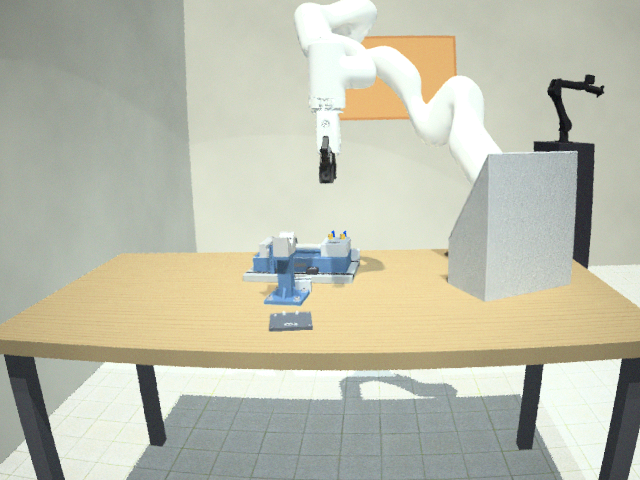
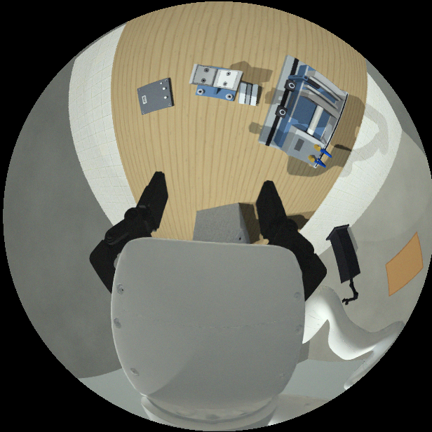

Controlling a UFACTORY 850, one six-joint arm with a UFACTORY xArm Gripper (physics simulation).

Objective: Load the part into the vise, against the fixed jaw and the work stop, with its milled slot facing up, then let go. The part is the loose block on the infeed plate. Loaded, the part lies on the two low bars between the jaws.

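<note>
The part, seemingly a small light block (image 1: 303, 284) (image 2: 248, 93) with dark lines along its top, lies on the table beside the foot of the blue stand; which way its slot faces is too small to tell. The infeed plate (image 1: 277, 322) (image 2: 155, 104), dark grey with small pins, bears no block. The vise (image 1: 310, 261) (image 2: 306, 113) has a blue body and grey jaws, and no block shows between them. My gripper (image 1: 326, 180) (image 2: 213, 186) is open and empty, high above the table, pointing down.
The blue stand (image 1: 285, 276) (image 2: 216, 92) with light pads on top stands between the infeed plate and the vise. Blue and yellow fittings (image 1: 337, 235) (image 2: 320, 156) rise from one vise end. A tall grey box (image 1: 531, 222) (image 2: 219, 222) stands on the table (image 1: 392, 320).
</note>
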